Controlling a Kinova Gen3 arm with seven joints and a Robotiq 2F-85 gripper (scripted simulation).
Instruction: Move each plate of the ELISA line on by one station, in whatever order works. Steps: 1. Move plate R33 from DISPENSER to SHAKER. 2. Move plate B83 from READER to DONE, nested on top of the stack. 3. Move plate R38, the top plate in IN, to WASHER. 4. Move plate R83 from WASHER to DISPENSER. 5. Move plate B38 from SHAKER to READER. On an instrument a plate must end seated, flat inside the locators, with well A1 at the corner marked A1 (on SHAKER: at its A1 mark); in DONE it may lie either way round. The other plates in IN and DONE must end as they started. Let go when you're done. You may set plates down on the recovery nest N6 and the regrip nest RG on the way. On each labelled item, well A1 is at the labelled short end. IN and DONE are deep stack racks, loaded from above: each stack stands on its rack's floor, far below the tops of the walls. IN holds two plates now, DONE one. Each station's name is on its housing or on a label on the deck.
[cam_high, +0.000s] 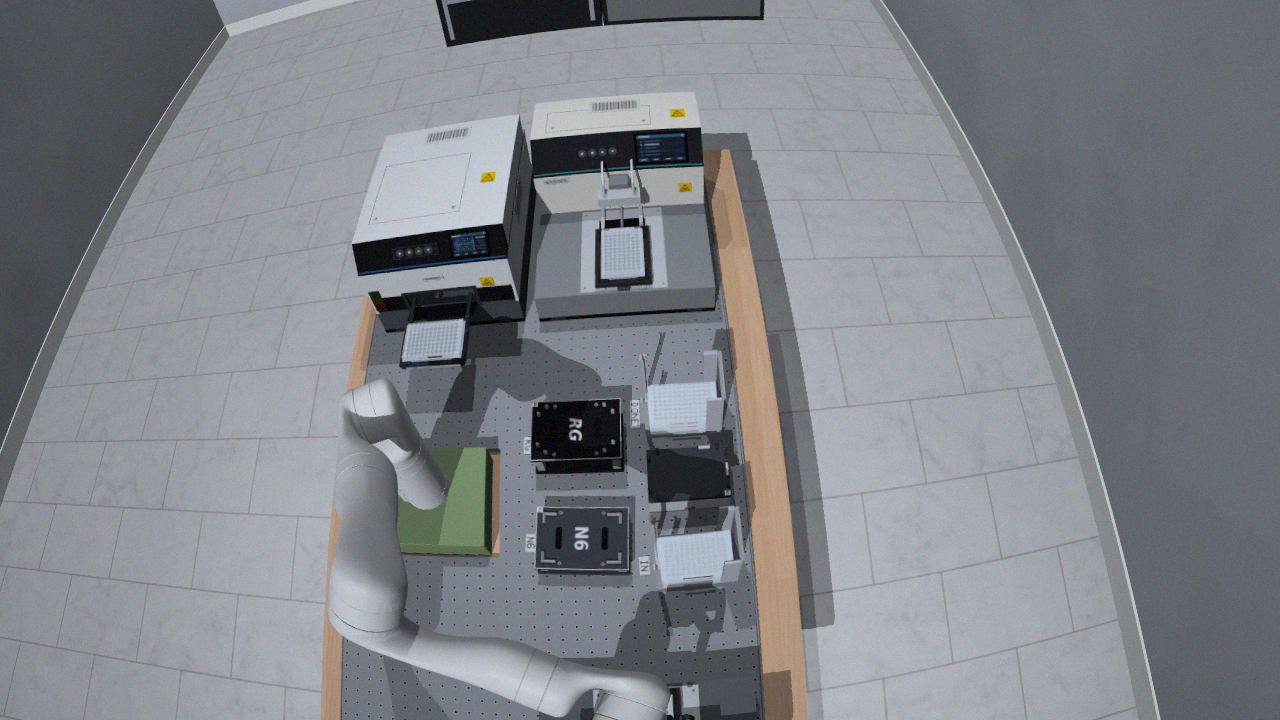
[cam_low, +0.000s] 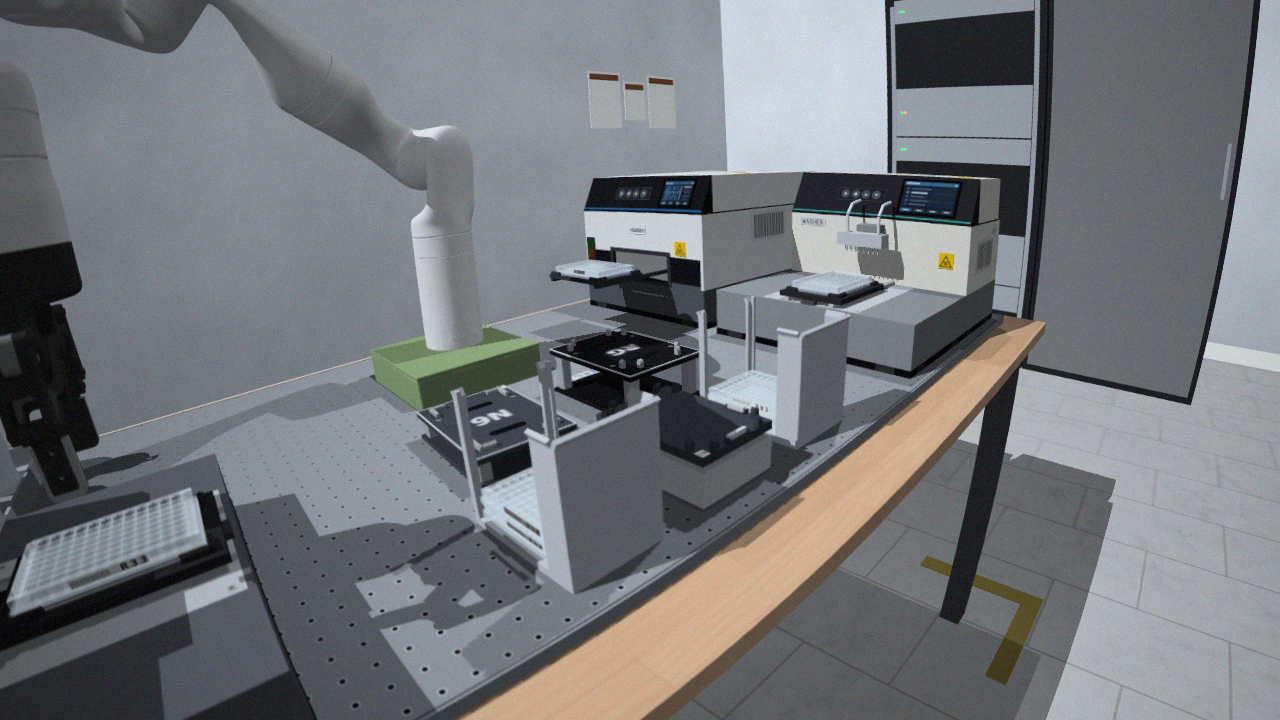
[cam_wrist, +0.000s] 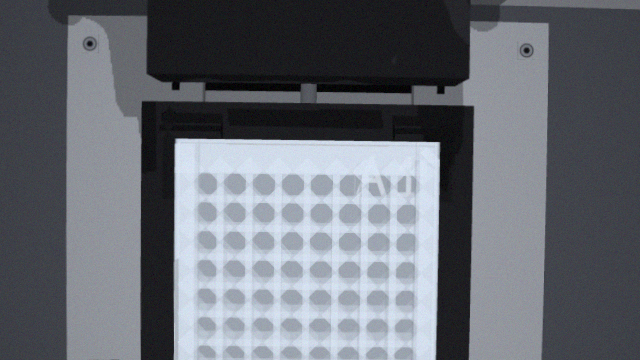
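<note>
Right now the plate R33 is 70 mm below my hand. The rest, counted from my hand: RG nest: 120 mm behind, 570 mm to the left, 100 mm below; plate R38: 90 mm ahead, 330 mm to the left, 120 mm below; dispenser head: 90 mm to the right, 40 mm below.
</note>
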